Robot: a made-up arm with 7 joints.
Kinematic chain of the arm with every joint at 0, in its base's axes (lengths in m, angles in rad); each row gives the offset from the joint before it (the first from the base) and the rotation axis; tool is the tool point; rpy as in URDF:
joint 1: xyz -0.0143 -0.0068 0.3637 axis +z
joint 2: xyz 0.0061 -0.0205 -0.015 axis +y
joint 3: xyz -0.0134 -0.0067 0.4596 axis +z
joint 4: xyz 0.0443 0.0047 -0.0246 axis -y
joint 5: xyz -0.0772 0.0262 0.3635 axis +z
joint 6: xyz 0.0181 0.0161 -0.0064 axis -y
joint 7: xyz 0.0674 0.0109 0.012 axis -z
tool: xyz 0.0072 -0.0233 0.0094 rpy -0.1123 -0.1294 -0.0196
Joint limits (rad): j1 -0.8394..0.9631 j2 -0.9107..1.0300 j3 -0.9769..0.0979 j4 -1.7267..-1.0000 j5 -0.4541..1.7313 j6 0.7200..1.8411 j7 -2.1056..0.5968
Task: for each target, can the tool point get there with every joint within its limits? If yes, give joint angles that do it. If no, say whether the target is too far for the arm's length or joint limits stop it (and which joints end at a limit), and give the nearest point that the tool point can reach.
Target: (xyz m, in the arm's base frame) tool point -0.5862 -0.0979 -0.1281
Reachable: no: joint limits stop it (at a limit: joint 1, joint 2, joint 3, joint 4, joint 5, joint 6) | nearest point -0.0034 -0.6170 0.2991 | short by 0.890 m
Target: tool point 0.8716 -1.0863 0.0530
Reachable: no: too far | nearest point 0.5027 -0.6368 0.3396 | short by 0.648 m
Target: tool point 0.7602 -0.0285 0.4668
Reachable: yes | joints 0.0636 0.8019 -0.2140 -1.3481 0.7584 1.5381 -1.5524
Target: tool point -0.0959 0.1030 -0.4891
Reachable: no: joint limits stop it (at a limit: joint 1, joint 2, joint 3, joint 4, joint 6) | nearest point 0.2556 0.4773 0.1493 | short by 0.819 m
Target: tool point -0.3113 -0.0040 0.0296
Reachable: no: joint limits stop it (at a limit: joint 1, joint 2, joint 4, joint 5, joint 6) | nearest point 0.0295 -0.6097 0.2714 | short by 0.736 m
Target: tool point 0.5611 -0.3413 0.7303
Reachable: yes | joints -0.2656 0.4194 -0.5221 -1.3372 1.2611 0.8448 -0.7919
